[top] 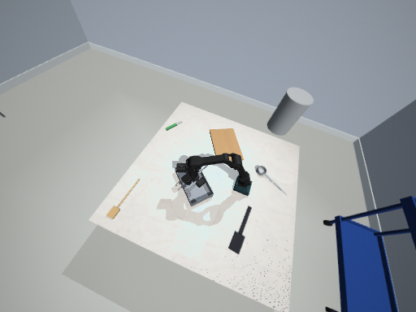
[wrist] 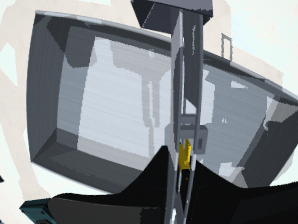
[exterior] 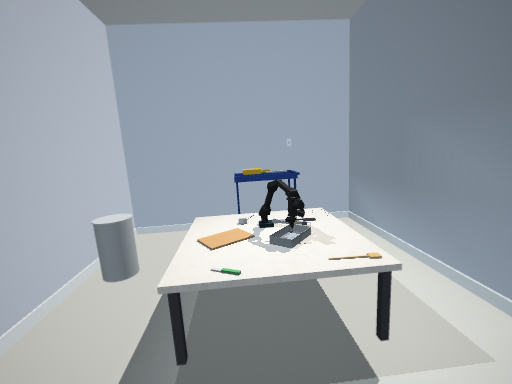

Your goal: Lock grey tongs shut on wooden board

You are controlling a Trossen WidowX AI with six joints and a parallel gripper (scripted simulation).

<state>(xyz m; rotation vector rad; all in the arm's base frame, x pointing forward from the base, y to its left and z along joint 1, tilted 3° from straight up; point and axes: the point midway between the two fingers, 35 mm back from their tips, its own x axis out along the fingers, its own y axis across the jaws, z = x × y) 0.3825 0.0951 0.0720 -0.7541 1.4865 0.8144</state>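
Now: the grey roasting tin 5 cm below my gripper tip, 1 cm to the right of it and 1 cm behind it. The rest, counted from my gripper tip: wooden board 45 cm to the right, 20 cm behind, 7 cm below; black spatula 40 cm behind, 24 cm to the left, 8 cm below; green-handled tool 54 cm to the right, 31 cm ahead, 7 cm below.
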